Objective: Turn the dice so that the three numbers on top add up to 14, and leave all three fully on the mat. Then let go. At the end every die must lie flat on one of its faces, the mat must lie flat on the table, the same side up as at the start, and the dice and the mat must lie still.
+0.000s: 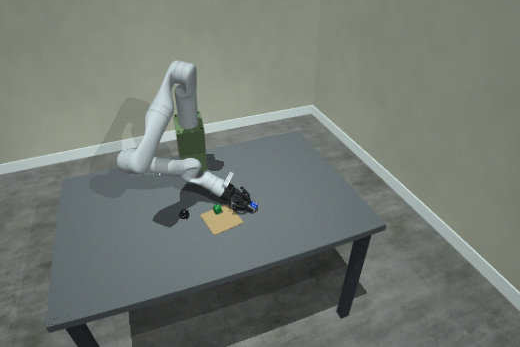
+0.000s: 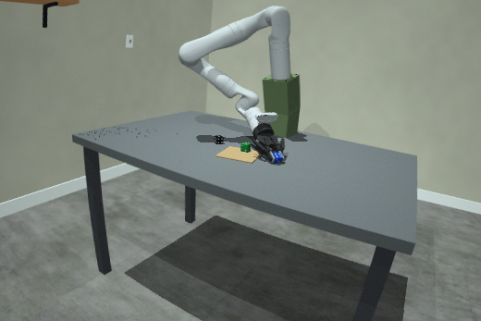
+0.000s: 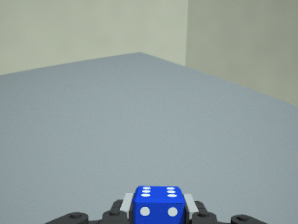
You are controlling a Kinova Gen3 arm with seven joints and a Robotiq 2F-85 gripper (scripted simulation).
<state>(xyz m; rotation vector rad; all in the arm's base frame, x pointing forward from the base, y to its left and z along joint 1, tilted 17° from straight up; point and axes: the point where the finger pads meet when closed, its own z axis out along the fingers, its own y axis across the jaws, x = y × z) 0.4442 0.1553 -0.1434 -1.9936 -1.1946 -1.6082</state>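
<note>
Now: hand 4 cm past the green die and 14 cm to the left of it. The rest, counted from my hand: tan mat: 14 cm to the right, 2 cm below; black die: 7 cm behind, 29 cm to the right, 1 cm below; blue die: right at my hand.
</note>
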